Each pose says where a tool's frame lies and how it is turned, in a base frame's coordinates. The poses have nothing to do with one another.
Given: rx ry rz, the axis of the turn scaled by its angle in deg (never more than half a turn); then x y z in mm.
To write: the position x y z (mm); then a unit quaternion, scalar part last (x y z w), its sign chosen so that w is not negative. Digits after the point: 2 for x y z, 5 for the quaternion.
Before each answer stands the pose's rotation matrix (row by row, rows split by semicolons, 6 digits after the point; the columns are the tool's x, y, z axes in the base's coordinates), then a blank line. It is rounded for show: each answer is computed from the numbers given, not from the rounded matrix.
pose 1, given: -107.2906 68.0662 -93.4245 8.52 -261.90 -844.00
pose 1, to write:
-0.034233 -0.340598 0.939586; -0.789974 -0.566653 -0.234193; 0.612184 -0.750265 -0.249665

8.52 -261.90 -844.00 -0.66747 0.42345 -0.58121 0.19329
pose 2, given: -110.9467 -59.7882 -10.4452 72.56 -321.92 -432.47
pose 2, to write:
0.632775 0.727688 -0.264698; 0.594836 -0.237956 0.767820; 0.495747 -0.643309 -0.583428

72.56 -321.92 -432.47 -0.78329 -0.42211 -0.07374 0.45039
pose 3, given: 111.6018 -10.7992 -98.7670 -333.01 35.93 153.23
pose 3, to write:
0.177202 0.235817 -0.955505; -0.436727 -0.851204 -0.291069; -0.881969 0.468873 -0.047847

-333.01 35.93 153.23 0.72046 -0.06972 -0.63760 0.26370
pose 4, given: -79.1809 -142.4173 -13.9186 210.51 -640.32 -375.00
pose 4, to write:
-0.499807 0.850082 -0.165992; 0.801859 0.526589 0.282359; 0.327438 0.008023 -0.944839

210.51 -640.32 -375.00 -0.47918 -0.86186 -0.08423 0.14313
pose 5, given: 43.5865 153.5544 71.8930 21.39 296.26 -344.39
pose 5, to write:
-0.872544 0.400622 0.279586; 0.471295 0.539583 0.697661; 0.128639 0.740508 -0.659621

21.39 296.26 -344.39 0.24874 0.87632 0.41029 0.04306
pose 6, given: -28.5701 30.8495 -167.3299 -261.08 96.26 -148.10
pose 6, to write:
-0.936908 0.067090 0.343079; -0.185023 -0.927846 -0.323833; 0.296598 -0.366879 0.881719

-261.08 96.26 -148.10 -0.16524 0.17843 -0.96779 0.06513
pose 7, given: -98.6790 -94.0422 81.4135 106.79 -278.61 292.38
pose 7, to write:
-0.185844 0.525625 -0.830169; 0.896887 -0.254334 -0.361812; -0.401317 -0.811808 -0.424160

106.79 -278.61 292.38 -0.61087 -0.58217 0.50399 0.18416
